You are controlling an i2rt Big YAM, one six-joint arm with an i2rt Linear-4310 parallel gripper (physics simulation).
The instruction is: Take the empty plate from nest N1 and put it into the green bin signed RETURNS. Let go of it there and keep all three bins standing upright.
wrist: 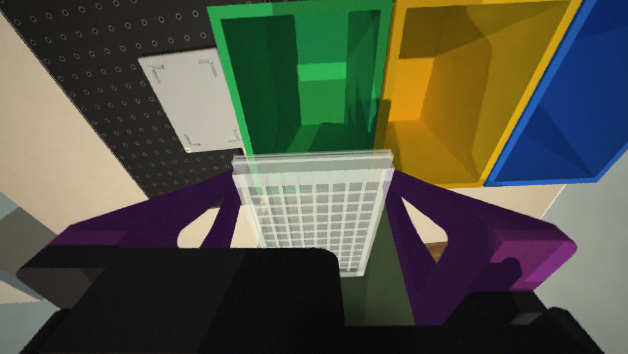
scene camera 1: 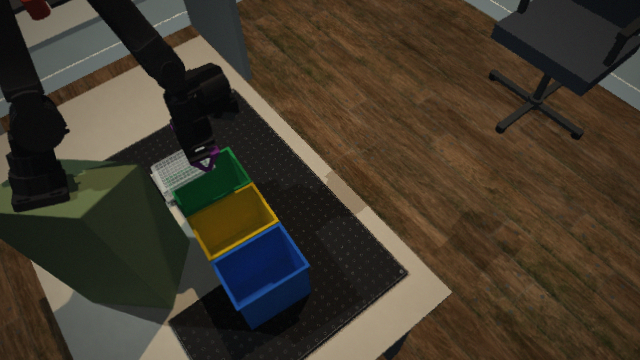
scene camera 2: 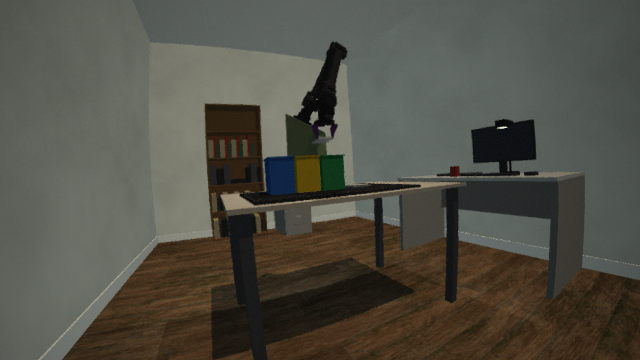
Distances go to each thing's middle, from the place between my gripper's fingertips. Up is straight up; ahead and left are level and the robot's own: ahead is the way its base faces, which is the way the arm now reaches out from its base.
I see my gripper 5 cm past the gridded plate (scene camera 1: 173, 172). Also, from my hand: green bin (scene camera 1: 229, 176) (1 cm behind, 18 cm below); blue bin (scene camera 1: 263, 276) (2 cm ahead, 26 cm to the right, 18 cm below); yellow bin (scene camera 1: 227, 223) (1 cm ahead, 13 cm to the right, 18 cm below).
